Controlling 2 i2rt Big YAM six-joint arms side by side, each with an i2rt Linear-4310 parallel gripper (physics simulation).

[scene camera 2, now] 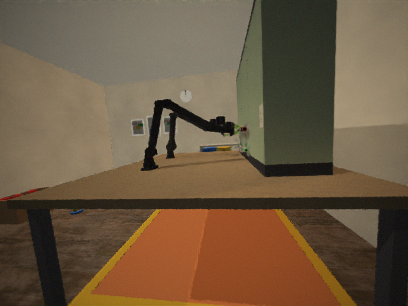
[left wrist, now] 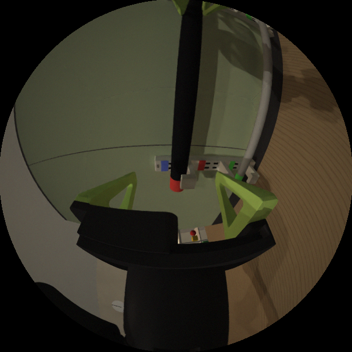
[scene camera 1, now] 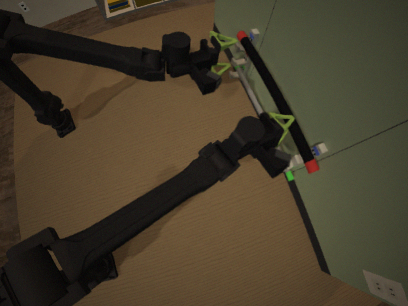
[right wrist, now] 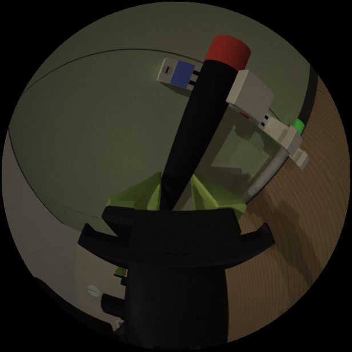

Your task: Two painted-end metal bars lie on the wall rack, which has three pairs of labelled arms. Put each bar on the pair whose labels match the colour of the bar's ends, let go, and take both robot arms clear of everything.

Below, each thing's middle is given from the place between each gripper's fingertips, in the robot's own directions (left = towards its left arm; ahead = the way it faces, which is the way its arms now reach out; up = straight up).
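Counted from my right hand, the red-ended bar (scene camera 1: 268, 80) is 10 cm to the left and 1 cm ahead. The green-ended bar (right wrist: 281, 155) is 15 cm below that same right hand, 1 cm ahead of it and 10 cm to the left of it, and by its middle the green-ended bar is nearer to my right hand than to my left hand.
For my left hand, I find the red-ended bar 2 cm below it, 5 cm ahead of it and 17 cm to the right of it. Going by their middles, the red-ended bar is the nearest to my left hand of the things named here. As for the green-ended bar, it is 17 cm below my left hand, 17 cm to the right of it and 6 cm ahead of it.
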